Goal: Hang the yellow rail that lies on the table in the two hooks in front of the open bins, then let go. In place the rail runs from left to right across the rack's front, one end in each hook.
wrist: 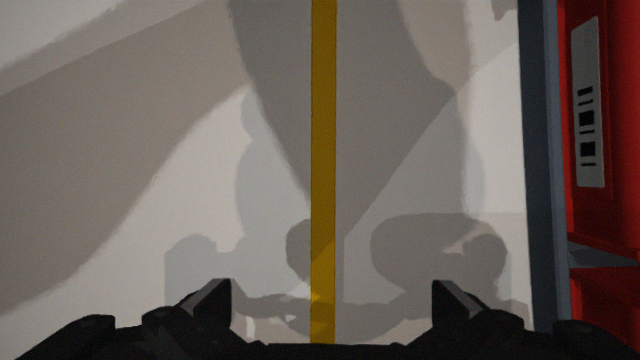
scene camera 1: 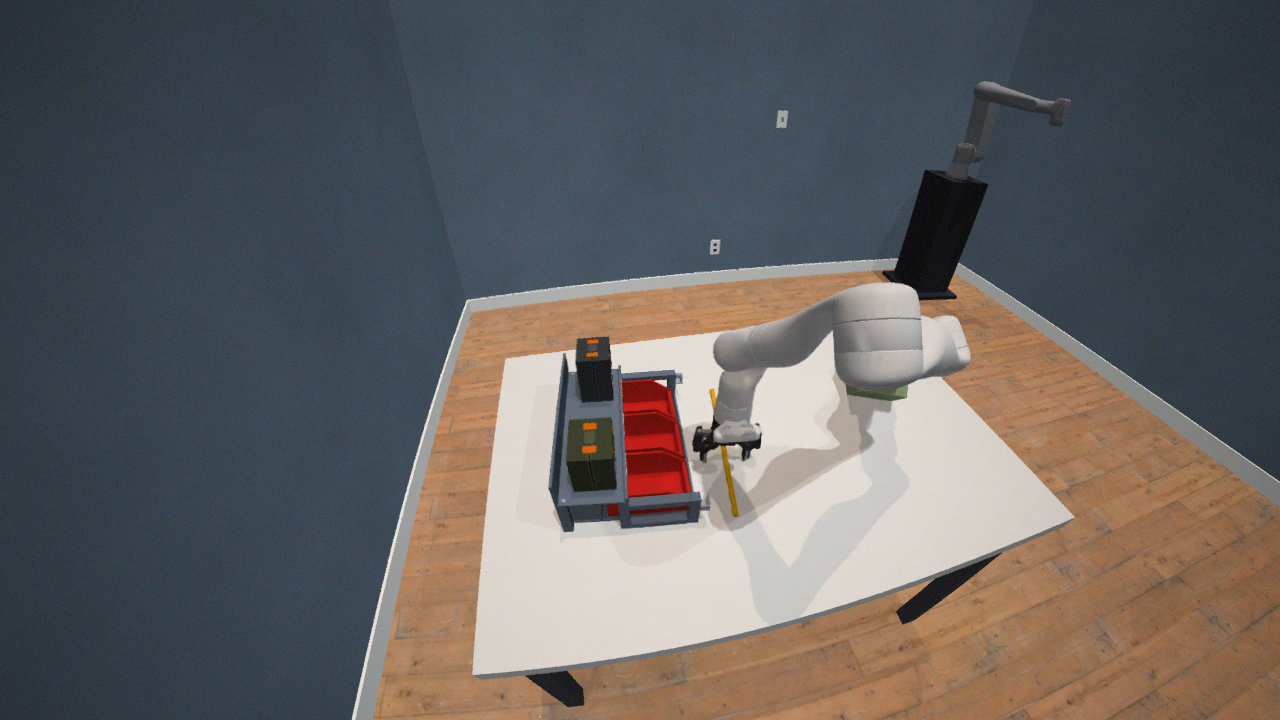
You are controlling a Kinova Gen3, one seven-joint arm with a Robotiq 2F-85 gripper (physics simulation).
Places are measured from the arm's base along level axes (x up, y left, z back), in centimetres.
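Pixels of known places: gripper, between the fingertips: (wrist: 330, 301) (scene camera 1: 723, 459).
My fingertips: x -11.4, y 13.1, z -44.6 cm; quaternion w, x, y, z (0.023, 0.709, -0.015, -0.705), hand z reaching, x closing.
Note:
For each thing: its middle in the pictures, then the offset to it from my fingertips. "spot": a spot on its surface instead. Level surfaces: height alone.
- yellow rail, middle of its body: (scene camera 1: 722, 444) dx +0.3, dy -4.0, dz +0.6 cm
- rack, middle of its body: (scene camera 1: 629, 431) dx +7.9, dy -3.6, dz -20.9 cm
- hook, a spot on its surface: (scene camera 1: 704, 506) spot: dx +6.5, dy +15.5, dz -7.8 cm
- dark green case, middle of its body: (scene camera 1: 592, 454) dx +14.8, dy +7.5, dz -27.9 cm
- black case, middle of its body: (scene camera 1: 595, 369) dx +16.1, dy -15.6, dz -27.5 cm
- white table, height of its surface: dx -0.2 cm
The yellow rail (scene camera 1: 730, 483) (wrist: 323, 150) lies on the table beside the rack's front, running roughly along it. My gripper (scene camera 1: 725, 456) (wrist: 330, 301) is open and empty above the rail. In the wrist view the rail runs between the two spread fingertips, a little nearer the left one. The rack (scene camera 1: 657, 517) (wrist: 540, 150) holds red bins (scene camera 1: 651, 438) (wrist: 620, 100) that open toward the rail. One hook (scene camera 1: 704, 506) sticks out at the rack's near front corner, the other hook (scene camera 1: 677, 378) at its far front corner. Both hooks look empty.
A dark green case (scene camera 1: 590, 456) and a black case (scene camera 1: 594, 371) stand on the rack's top. A green object (scene camera 1: 877, 392) is partly hidden behind the arm at the right. The white table (scene camera 1: 626, 608) carries the rack. A second arm on a black pedestal (scene camera 1: 939, 232) stands at the back right.

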